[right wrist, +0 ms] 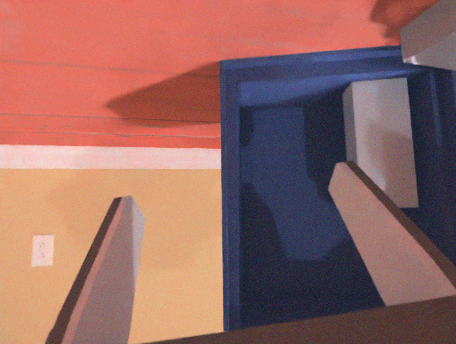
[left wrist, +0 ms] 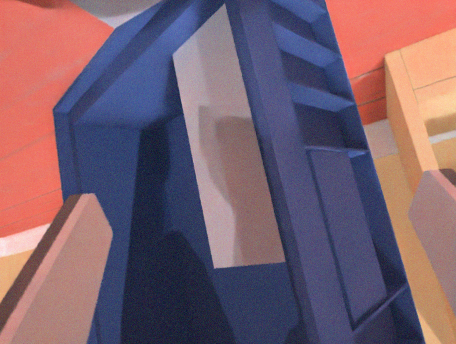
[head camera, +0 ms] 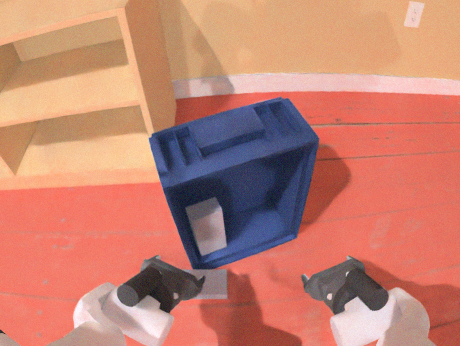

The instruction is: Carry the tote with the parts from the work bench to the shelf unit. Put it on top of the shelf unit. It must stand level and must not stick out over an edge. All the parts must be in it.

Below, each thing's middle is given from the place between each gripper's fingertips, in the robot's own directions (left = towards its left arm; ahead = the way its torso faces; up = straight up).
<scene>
Now: the blue tote [head camera: 257, 160] 18 cm ahead of my left hand, 11 cm to the right of it and 2 cm above it.
The blue tote is 21 cm to the left of my right hand, 18 cm ahead of it and 2 cm above it.
</scene>
